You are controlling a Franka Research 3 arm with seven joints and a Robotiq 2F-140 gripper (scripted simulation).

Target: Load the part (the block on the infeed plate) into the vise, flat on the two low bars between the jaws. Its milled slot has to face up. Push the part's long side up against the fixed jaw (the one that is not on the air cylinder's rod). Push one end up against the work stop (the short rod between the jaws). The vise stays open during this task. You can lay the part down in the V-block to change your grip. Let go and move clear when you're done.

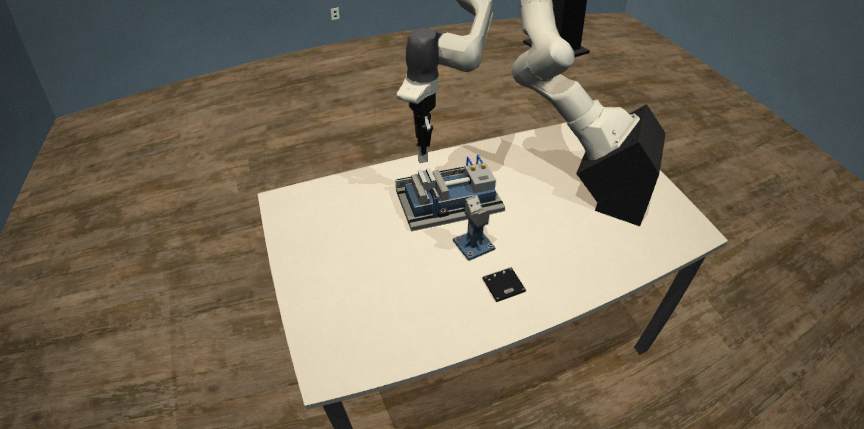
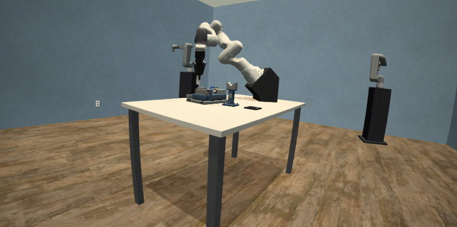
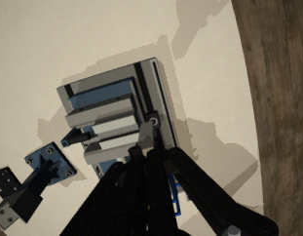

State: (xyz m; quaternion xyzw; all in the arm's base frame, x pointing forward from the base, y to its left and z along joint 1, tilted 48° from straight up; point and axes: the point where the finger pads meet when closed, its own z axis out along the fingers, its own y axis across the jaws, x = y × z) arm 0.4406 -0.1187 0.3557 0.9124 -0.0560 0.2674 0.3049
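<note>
Now: hand 2 cm short of the part, 4 cm to the right of it and 6 cm above it. From my hand the other things lie so: black infeed plate (3 cm ahead, 44 cm to the left, 16 cm below); then vise (4 cm behind, 8 cm to the left, 12 cm below); then air cylinder (14 cm behind, 11 cm to the left, 8 cm below).
</note>
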